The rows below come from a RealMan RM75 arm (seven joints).
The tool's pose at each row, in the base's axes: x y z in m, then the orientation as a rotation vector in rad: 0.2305, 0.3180, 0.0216, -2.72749, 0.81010, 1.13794; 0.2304, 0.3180, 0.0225, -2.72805, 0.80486, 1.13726; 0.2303, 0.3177, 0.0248, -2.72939, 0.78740, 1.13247; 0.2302, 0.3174, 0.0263, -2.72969, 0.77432, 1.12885; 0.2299, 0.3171, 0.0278, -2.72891, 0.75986, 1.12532; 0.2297, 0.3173, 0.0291, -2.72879, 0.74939, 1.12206; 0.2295, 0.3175, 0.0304, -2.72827, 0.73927, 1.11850; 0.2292, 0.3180, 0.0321, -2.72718, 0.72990, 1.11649; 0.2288, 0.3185, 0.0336, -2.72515, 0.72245, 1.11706; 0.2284, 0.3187, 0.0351, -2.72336, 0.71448, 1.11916; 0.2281, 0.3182, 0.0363, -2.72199, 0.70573, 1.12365; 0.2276, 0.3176, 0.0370, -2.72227, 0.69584, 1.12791; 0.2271, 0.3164, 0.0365, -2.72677, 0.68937, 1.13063
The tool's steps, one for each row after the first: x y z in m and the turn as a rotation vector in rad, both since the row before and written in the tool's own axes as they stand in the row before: -0.0007, 0.0002, -0.0006, -0.00018, 0.00011, -0.00356; -0.0015, 0.0006, -0.0017, 0.00100, 0.00135, -0.01236; -0.0010, 0.0005, -0.0011, 0.00127, 0.00072, -0.00937; -0.0011, 0.0006, -0.0010, 0.00200, 0.00007, -0.01046; -0.0011, 0.0001, -0.0008, 0.00139, 0.00062, -0.00762; -0.0011, 0.0000, -0.0008, 0.00183, 0.00063, -0.00750; -0.0015, -0.0001, -0.0009, 0.00155, -0.00033, -0.00683; -0.0015, -0.0001, -0.0007, 0.00112, -0.00188, -0.00527; -0.0014, 0.0001, -0.0008, 0.00016, -0.00259, -0.00532; -0.0008, 0.0007, -0.0008, -0.00137, -0.00368, -0.00538; -0.0006, 0.0008, -0.0003, -0.00269, -0.00292, -0.00590; 0.0005, 0.0013, 0.0004, -0.00526, 0.00004, -0.00312
